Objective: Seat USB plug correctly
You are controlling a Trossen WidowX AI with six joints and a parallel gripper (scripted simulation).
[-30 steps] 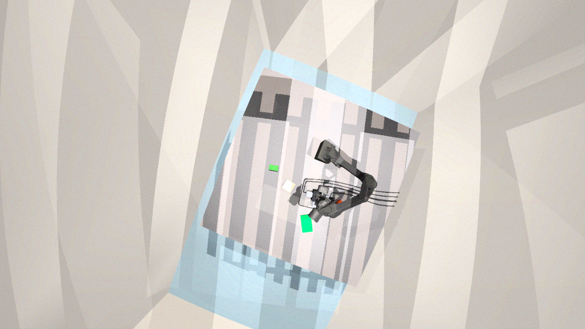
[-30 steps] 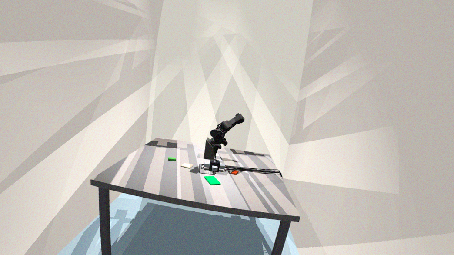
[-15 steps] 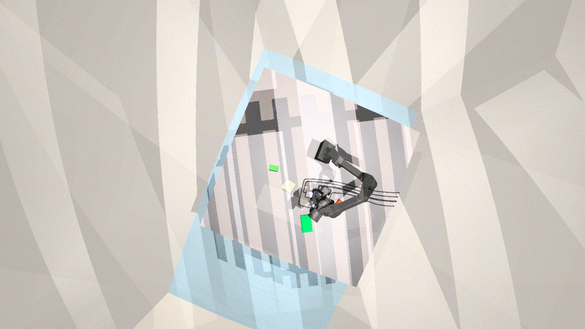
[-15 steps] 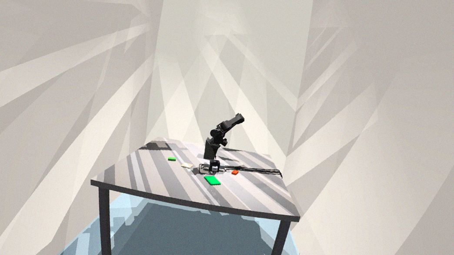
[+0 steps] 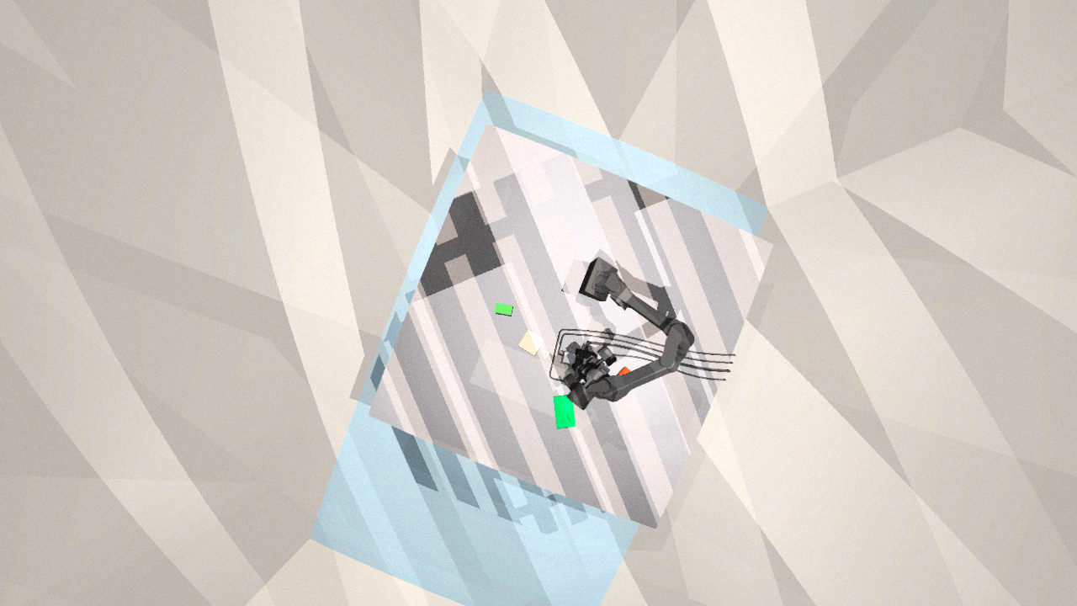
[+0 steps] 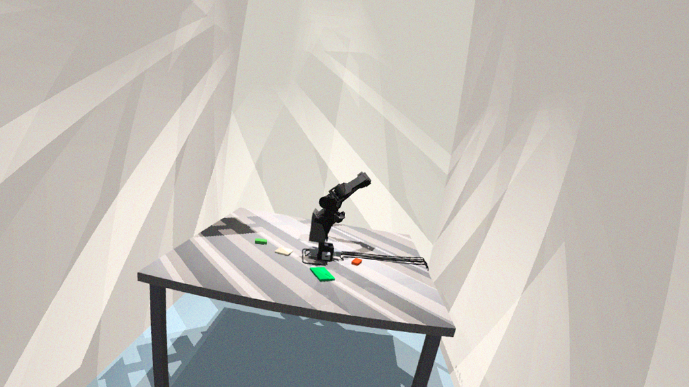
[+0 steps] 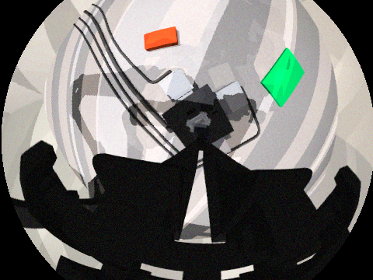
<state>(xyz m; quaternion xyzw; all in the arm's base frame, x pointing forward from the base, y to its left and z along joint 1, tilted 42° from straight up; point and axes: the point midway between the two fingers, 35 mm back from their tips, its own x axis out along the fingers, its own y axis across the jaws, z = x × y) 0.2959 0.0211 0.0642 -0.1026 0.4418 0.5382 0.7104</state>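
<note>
Now: gripper tip 20 mm above the black USB plug. Round my gripper tip: orange block (10 mm ahead, 180 mm to the left, 130 mm below); large green tile (220 mm ahead, 10 mm to the left, 130 mm below); cream tile (10 mm ahead, 210 mm to the right, 130 mm below).
</note>
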